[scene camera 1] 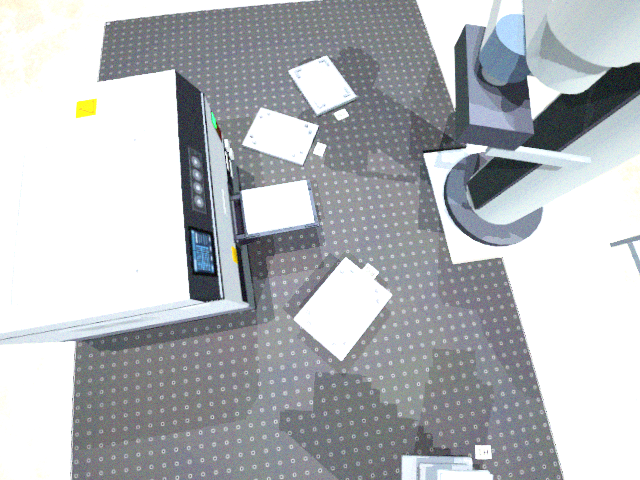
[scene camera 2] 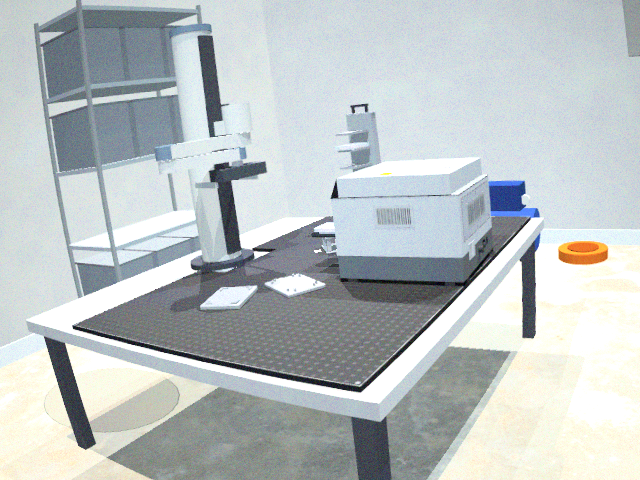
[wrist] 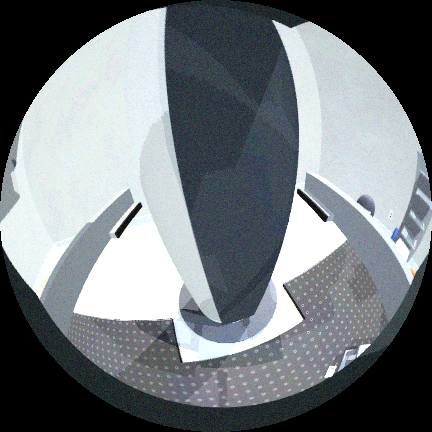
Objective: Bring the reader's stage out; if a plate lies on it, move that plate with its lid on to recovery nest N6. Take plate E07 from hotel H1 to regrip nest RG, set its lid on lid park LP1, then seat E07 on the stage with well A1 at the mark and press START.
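Frame: origin at the arm's base, x back, y right, z up, level; metres.
Seen in the pictures: arm's base at its link origin: (scene camera 1: 490, 199) (scene camera 2: 222, 261).
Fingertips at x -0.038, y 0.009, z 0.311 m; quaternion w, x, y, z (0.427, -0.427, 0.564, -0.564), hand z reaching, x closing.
Offsets run from my fingertips to a thing's top centre. "spot": to the spot under its first point.
The reader {dx -0.763, dy -0.030, dz +0.006 m} (scene camera 1: 103, 206) (scene camera 2: 403, 222) is a big white box. Its stage {spot: dx -0.415, dy -0.039, dz -0.186 m} (scene camera 1: 316, 214) is out, and a flat white rectangle {spot: dx -0.486, dy -0.022, dz -0.169 m} (scene camera 1: 278, 207) (scene camera 2: 324, 226), seemingly a lidded plate, lies on it. Hotel H1 (scene camera 1: 410, 467) (scene camera 2: 361, 134) (wrist: 348, 357) holds several flat pieces; E07 cannot be told apart. Three white plate-size supports show in scene camera 1: a framed one {dx -0.341, dy +0.374, dz -0.280 m} (scene camera 1: 323, 85), one with small pegs {spot: dx -0.472, dy +0.223, dz -0.289 m} (scene camera 1: 279, 135) and a larger one {dx -0.386, dy -0.220, dz -0.228 m} (scene camera 1: 342, 308); their labels are unreadable. My gripper (wrist: 216, 185) is open and empty, high beside the arm's column, away from the plates.
The arm's column (scene camera 2: 227, 222) (wrist: 235, 150) stands on a round base (scene camera 1: 496, 235) at the mat's edge. The reader's front has a screen {spot: dx -0.583, dy -0.133, dz -0.020 m} (scene camera 1: 202, 251), round buttons and a green spot {spot: dx -0.582, dy +0.135, dz -0.095 m} (scene camera 1: 213, 119). A shelf rack (scene camera 2: 95, 170) stands behind the table, and an orange ring (scene camera 2: 583, 258) lies on the floor.
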